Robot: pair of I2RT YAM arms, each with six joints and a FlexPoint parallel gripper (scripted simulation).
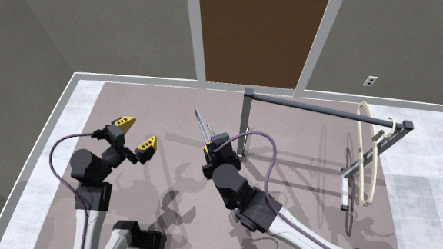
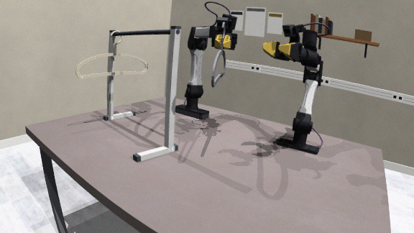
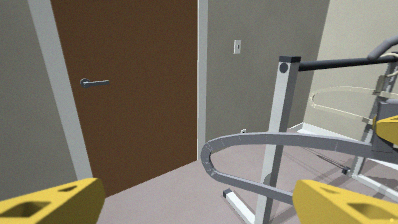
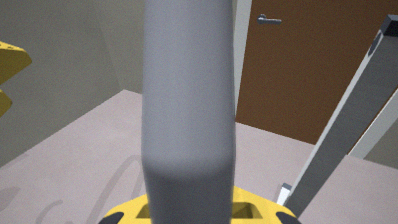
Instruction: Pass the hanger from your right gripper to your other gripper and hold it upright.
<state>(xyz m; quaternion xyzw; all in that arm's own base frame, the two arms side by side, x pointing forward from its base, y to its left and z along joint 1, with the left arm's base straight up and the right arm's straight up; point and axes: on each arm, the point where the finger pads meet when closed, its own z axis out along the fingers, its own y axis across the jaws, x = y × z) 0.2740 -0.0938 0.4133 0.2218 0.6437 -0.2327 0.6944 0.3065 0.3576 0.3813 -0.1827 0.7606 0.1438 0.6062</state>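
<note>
The grey hanger lies 2 cm below my right hand. The rest, counted from my right hand: cream hanger (52 cm to the right, 15 cm ahead, 6 cm below).
</note>
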